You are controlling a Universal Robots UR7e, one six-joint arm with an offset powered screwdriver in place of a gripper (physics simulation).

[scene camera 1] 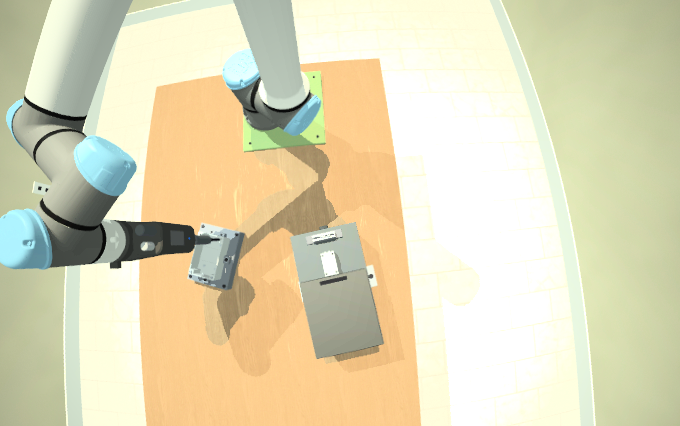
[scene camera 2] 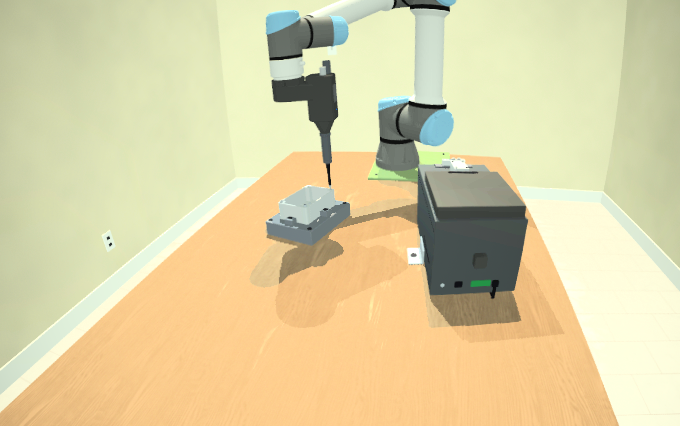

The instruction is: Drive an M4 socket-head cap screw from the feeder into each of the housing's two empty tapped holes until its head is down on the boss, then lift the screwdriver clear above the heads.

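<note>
The screwdriver (scene camera 1: 219, 239) (scene camera 2: 329, 184) is a dark body with a thin black bit pointing down. In scene camera 2 its tip is at the far right corner of the housing's pale raised wall; the tip's exact contact is hidden. Whether a screw sits on the bit is too small to tell. The housing (scene camera 1: 232, 260) (scene camera 2: 291, 233) is a blue-grey base with a pale open box shape on top and dark spots at corners and sides. Which spots are empty holes or screw heads is unclear. The grey screw feeder (scene camera 1: 343, 313) (scene camera 2: 471, 245) stands right of the housing.
A white block (scene camera 1: 329, 263) lies on the feeder's top near its lid, and a small white bracket (scene camera 1: 371, 275) (scene camera 2: 414, 255) sticks out from its side. The arm's base stands on a green plate (scene camera 1: 253, 143) (scene camera 2: 376, 175) at the back of the wooden table (scene camera 1: 190, 376) (scene camera 2: 301, 376).
</note>
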